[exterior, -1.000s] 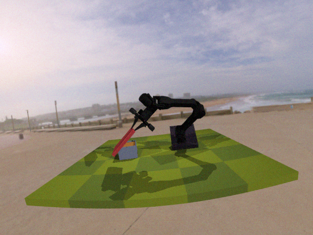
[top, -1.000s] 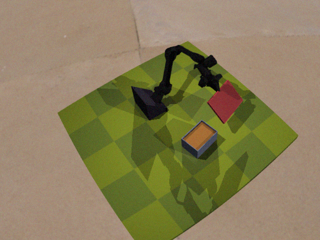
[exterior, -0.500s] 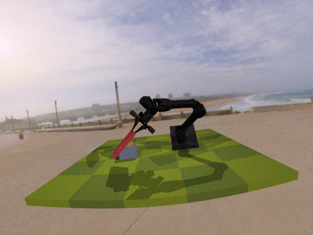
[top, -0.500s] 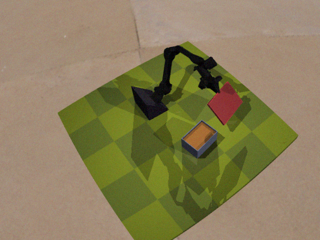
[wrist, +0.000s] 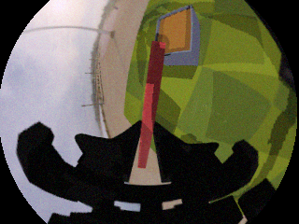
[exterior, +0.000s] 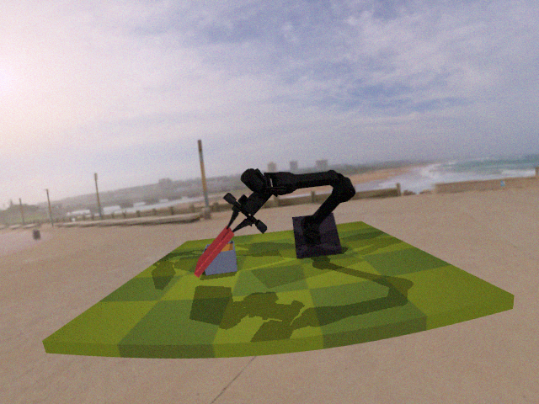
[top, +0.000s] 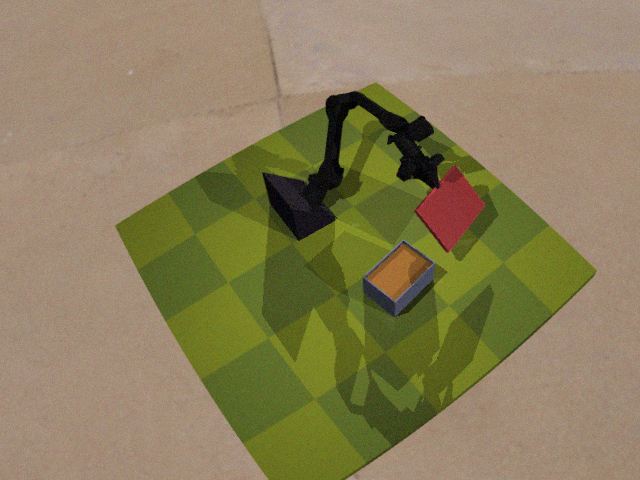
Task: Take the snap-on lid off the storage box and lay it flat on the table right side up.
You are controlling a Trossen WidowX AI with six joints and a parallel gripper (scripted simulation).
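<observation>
Right now the red lid is 6 cm ahead of my gripper tip, 5 cm below it and 1 cm to the left of it. Also, from my gripper tip: grey-blue storage box 25 cm to the right, 16 cm below, 8 cm ahead.
</observation>
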